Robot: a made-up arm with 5 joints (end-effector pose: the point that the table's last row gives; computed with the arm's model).
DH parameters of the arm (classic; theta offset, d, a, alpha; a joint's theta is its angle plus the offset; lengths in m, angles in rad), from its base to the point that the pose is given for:
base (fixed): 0 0.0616 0 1.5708
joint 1: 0 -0.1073 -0.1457 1.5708
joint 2: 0 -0.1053 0.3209 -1.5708
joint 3: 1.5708 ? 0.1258 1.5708
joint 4: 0 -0.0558 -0.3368 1.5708
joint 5: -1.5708 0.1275 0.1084 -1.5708
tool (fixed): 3.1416 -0.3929 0 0
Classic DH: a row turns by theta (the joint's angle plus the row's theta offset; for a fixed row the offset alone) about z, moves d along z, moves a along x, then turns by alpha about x.
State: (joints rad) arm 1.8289 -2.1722 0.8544 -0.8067 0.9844
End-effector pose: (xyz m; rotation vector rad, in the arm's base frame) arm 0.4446 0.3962 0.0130 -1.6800 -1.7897 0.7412
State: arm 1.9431 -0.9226 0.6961 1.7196 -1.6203
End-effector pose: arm -0.4140 0.7117 -0.4351 1.9996 -1.3903 1.9070
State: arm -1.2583 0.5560 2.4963 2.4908 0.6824
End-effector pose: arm -0.5511 0.2737 -0.3617 1.0500 0.1753 1.7957
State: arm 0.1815 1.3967 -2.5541 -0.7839 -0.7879
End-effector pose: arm -0.5172 0.1064 0.3750 1.0849 1.0040 -0.0910
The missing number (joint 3, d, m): -0.0955
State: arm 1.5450 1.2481 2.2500 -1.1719 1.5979
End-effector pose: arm 0.1937 -0.5365 0.0675 1.9176 -1.4668 -1.9711
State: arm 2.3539 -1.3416 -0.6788 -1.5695 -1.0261
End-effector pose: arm -0.3191 0.4660 0.4351 2.4099 0.9322 -0.1613
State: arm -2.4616 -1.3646 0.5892 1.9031 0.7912
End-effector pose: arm 0.7231 -0.0277 0.3547 -2.2335 -0.6691 0.4325
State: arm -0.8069 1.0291 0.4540 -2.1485 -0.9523
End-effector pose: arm 0.0942 -0.4503 0.7311 -2.1391 0.7982 0.9412
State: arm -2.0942 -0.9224 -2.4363 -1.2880 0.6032
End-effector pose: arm 0.1523 0.2336 -0.6118 -0.1030 -0.2924 -1.9126
